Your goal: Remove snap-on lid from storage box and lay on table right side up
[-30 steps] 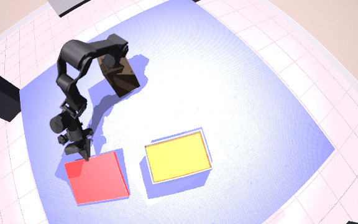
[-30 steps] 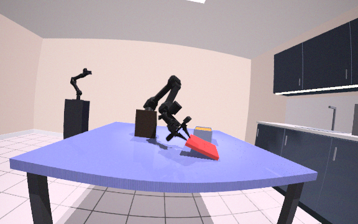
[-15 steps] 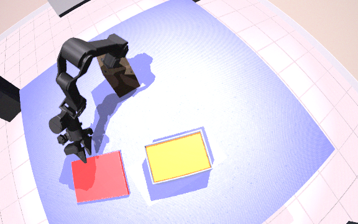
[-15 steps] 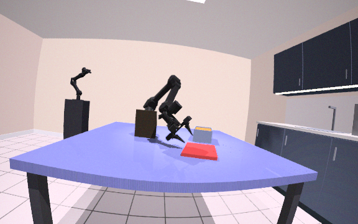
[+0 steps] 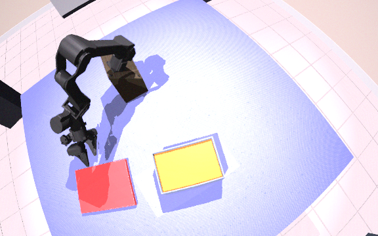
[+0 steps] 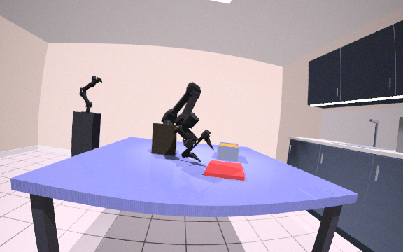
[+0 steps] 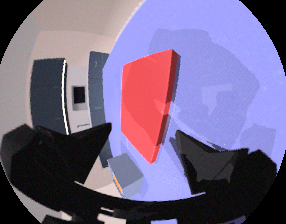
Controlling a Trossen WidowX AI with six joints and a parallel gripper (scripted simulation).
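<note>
Now: the red lid 9 cm ahead of my gripper tip, 4 cm to the right of it and 5 cm below it. From my gripper tip the other things lie so: storage box: 24 cm ahead, 27 cm to the left, 2 cm below.
</note>
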